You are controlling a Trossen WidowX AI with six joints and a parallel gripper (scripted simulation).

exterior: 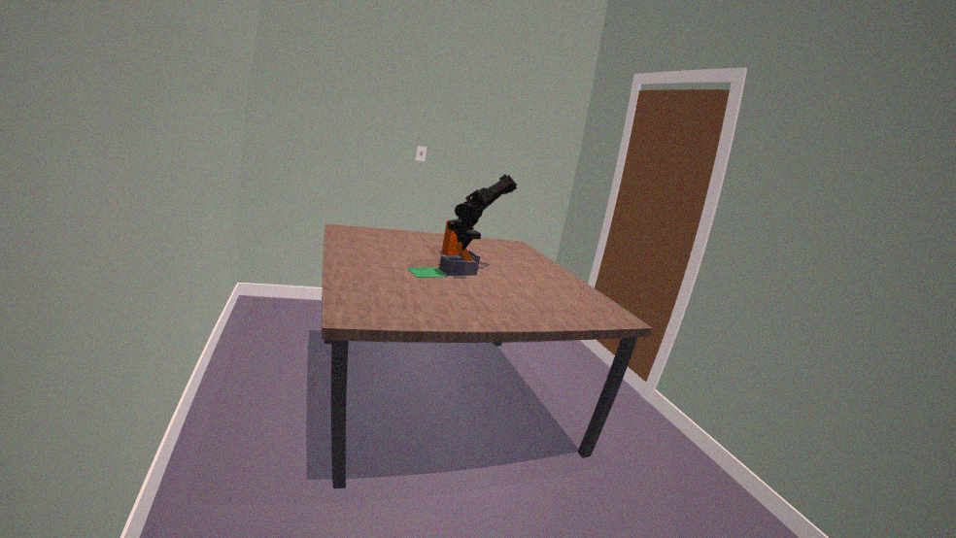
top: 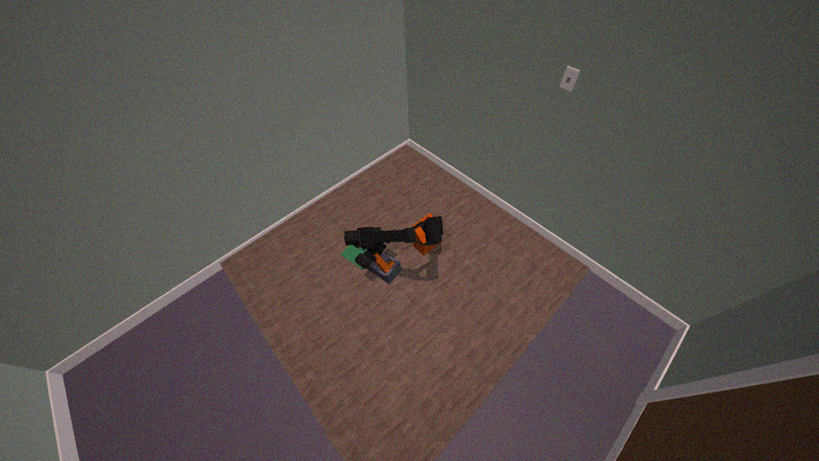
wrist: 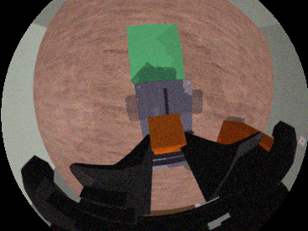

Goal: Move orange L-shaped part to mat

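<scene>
Right now my gripper tip is 10 mm past the green mat, 140 mm to the left of it and 130 mm above it. Round my gripper tip: orange L-shaped part: 20 mm behind, 30 mm to the left, 30 mm below.
</scene>
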